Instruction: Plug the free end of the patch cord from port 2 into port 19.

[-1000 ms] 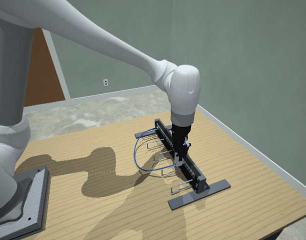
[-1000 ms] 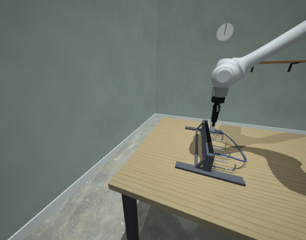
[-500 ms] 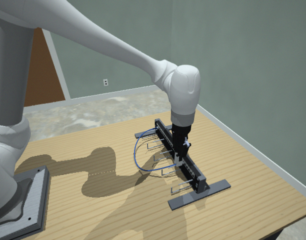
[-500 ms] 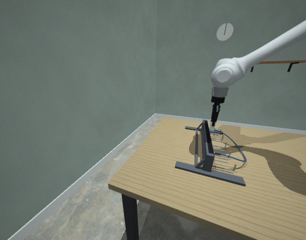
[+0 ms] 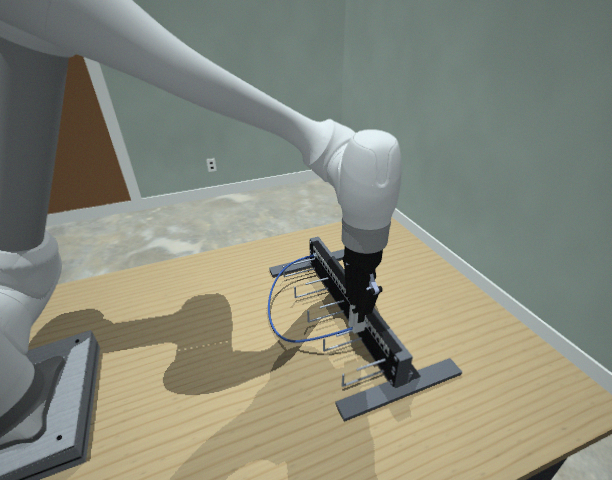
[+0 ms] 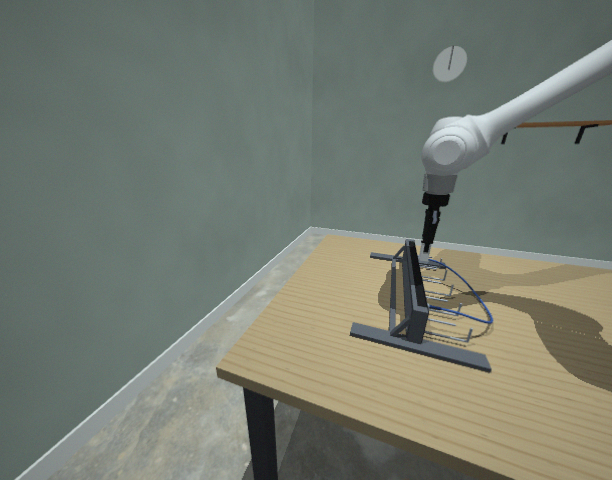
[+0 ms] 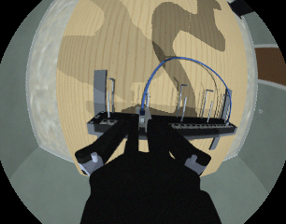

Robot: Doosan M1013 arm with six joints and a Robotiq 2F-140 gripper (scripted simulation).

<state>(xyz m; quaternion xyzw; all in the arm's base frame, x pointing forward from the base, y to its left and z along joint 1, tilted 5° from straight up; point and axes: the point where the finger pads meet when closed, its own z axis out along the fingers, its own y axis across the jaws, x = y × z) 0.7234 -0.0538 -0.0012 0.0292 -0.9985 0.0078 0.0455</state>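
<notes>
Right now my hand is 3 cm above the cord plug and 1 cm short of it.
</notes>
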